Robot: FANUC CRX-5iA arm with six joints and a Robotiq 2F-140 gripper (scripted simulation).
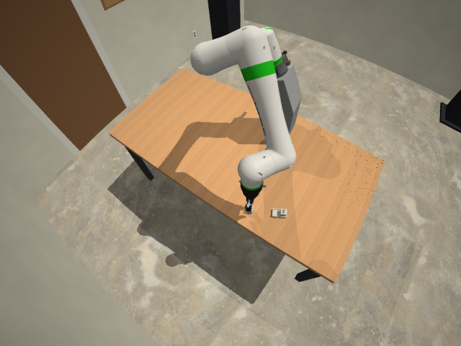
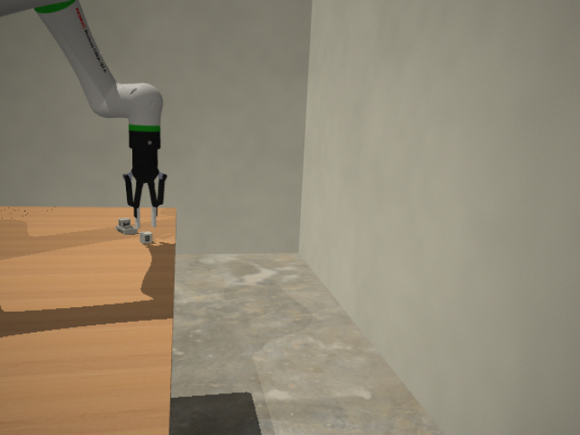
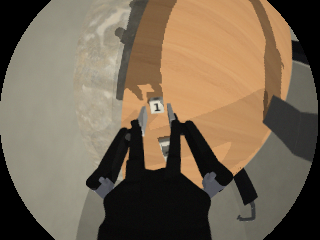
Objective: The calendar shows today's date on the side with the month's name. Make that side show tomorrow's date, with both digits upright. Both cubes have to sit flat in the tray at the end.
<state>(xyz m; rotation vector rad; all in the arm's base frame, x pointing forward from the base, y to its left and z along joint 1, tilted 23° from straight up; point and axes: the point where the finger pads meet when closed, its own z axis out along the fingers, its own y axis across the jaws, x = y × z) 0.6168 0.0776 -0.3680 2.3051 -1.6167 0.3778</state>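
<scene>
Now: hand 70 mm above the white date cube. Round my hand: calendar tray 140 mm to the left, 70 mm below, 70 mm behind.
</scene>
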